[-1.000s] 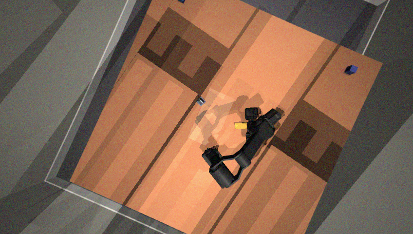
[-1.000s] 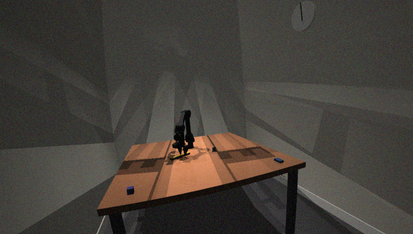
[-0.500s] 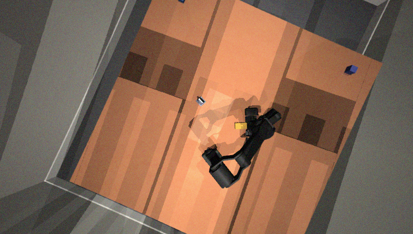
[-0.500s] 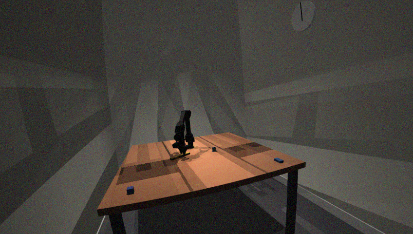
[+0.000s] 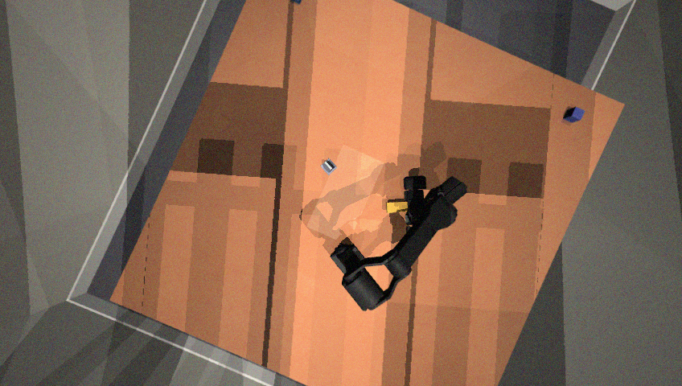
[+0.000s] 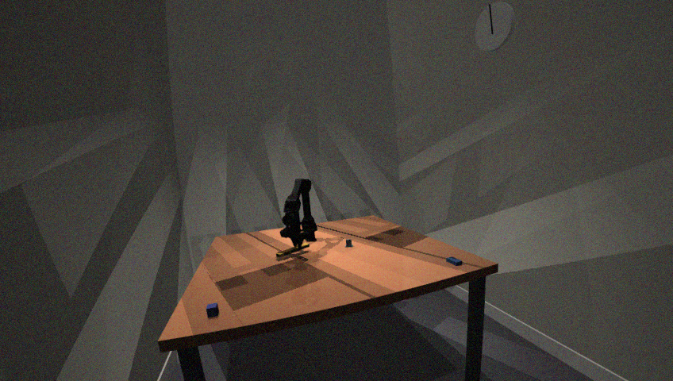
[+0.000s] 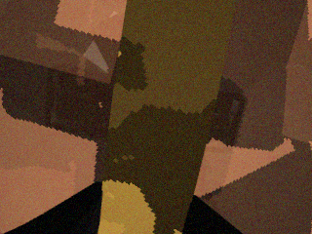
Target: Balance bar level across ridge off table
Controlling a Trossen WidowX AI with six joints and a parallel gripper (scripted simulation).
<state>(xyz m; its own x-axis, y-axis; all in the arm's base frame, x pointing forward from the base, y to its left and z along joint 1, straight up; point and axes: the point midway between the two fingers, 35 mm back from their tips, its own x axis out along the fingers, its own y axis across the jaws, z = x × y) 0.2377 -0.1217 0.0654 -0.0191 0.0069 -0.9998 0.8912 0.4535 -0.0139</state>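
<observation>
My gripper tip is 290 mm to the right of the ridge, 10 mm below it and 10 mm short of it. The rest, counted from my gripper tip: blue cube (500 mm ahead, 380 mm to the right, 10 mm below); then yellow bar (20 mm to the right, 10 mm ahead); then flat blue block (620 mm to the left, 500 mm ahead, 20 mm below).
</observation>
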